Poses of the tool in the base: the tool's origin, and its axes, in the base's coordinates. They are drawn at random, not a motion.
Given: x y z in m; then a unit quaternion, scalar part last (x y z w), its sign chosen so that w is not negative.
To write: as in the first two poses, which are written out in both.
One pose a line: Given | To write
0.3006 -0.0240 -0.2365 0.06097 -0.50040 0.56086 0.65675 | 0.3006 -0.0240 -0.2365 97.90 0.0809 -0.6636 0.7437
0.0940 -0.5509 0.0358 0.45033 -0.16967 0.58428 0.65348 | 0.0940 -0.5509 0.0358 98.39 0.5949 -0.2242 0.7719
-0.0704 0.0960 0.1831 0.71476 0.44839 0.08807 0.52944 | -0.0704 0.0960 0.1831 116.06 0.8425 0.5285 0.1038
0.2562 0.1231 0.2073 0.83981 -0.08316 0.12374 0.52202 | 0.2562 0.1231 0.2073 117.06 0.9846 -0.0975 0.1451
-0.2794 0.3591 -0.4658 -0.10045 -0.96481 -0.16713 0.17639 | -0.2794 0.3591 -0.4658 159.68 -0.1021 -0.9802 -0.1698
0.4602 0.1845 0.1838 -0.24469 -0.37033 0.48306 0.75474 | 0.4602 0.1845 0.1838 81.99 -0.3730 -0.5645 0.7363
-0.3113 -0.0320 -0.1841 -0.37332 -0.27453 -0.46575 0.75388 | -0.3113 -0.0320 -0.1841 82.14 -0.5682 -0.4178 -0.7089
